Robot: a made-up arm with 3 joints. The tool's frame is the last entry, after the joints.
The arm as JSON. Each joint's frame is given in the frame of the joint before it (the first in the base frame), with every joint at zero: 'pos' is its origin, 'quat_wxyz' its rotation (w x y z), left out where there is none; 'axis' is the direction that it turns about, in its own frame. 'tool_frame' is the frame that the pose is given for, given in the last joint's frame.
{
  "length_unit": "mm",
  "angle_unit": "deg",
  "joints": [
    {
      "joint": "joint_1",
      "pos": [
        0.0,
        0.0,
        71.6
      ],
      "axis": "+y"
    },
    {
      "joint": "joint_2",
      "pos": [
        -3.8,
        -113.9,
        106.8
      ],
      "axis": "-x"
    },
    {
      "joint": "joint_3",
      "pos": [
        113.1,
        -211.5,
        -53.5
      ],
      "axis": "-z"
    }
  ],
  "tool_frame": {
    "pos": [
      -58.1,
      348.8,
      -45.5
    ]
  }
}
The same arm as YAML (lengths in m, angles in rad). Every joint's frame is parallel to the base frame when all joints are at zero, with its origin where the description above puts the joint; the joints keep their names.
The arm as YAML. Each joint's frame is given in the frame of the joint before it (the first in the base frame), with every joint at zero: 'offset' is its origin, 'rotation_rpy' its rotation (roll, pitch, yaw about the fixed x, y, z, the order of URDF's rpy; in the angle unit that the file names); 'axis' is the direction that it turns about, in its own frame. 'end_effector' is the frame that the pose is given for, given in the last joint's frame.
length_unit: m
angle_unit: rad
chain:
  - id: joint_1
    offset: [0.0, 0.0, 0.0716]
    rotation_rpy: [0.0, 0.0, 0.0]
    axis: "+y"
  - id: joint_2
    offset: [-0.0038, -0.1139, 0.1068]
    rotation_rpy: [0.0, 0.0, 0.0]
    axis: "-x"
  - id: joint_3
    offset: [0.1131, -0.2115, -0.0535]
    rotation_rpy: [0.0, 0.0, 0.0]
    axis: "-z"
end_effector:
  offset: [-0.0581, 0.3488, -0.0455]
  rotation_rpy: [0.0, 0.0, 0.0]

